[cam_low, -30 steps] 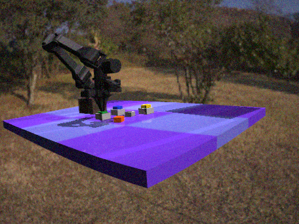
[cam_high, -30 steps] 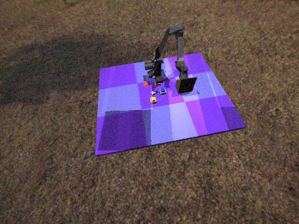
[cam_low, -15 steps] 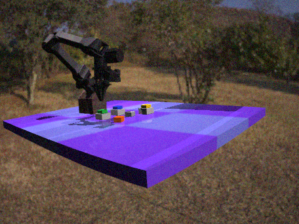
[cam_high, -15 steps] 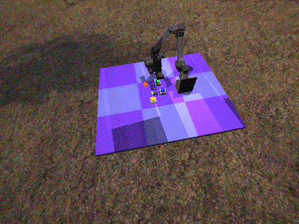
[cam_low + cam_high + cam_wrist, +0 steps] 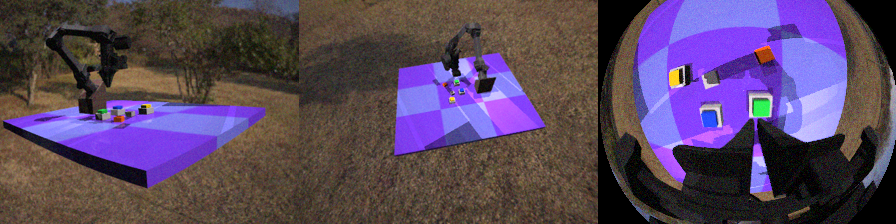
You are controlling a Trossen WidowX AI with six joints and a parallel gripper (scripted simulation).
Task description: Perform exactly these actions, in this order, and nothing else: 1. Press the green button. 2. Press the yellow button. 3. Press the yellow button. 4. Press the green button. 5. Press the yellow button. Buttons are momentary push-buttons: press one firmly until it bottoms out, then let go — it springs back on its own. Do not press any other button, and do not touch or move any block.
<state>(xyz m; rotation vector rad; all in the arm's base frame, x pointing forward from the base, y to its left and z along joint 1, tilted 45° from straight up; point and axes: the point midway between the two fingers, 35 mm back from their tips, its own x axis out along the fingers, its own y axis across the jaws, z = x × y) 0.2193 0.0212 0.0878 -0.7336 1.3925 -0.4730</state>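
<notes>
The yellow button is 3 cm ahead of my gripper tip, 17 cm to the left of it and 10 cm below it. Also, from my gripper tip: blue button (6 cm behind, 8 cm to the left, 10 cm below); green button (2 cm behind, 3 cm to the right, 10 cm below); orange block (9 cm ahead, 2 cm to the right, 12 cm below).
</notes>
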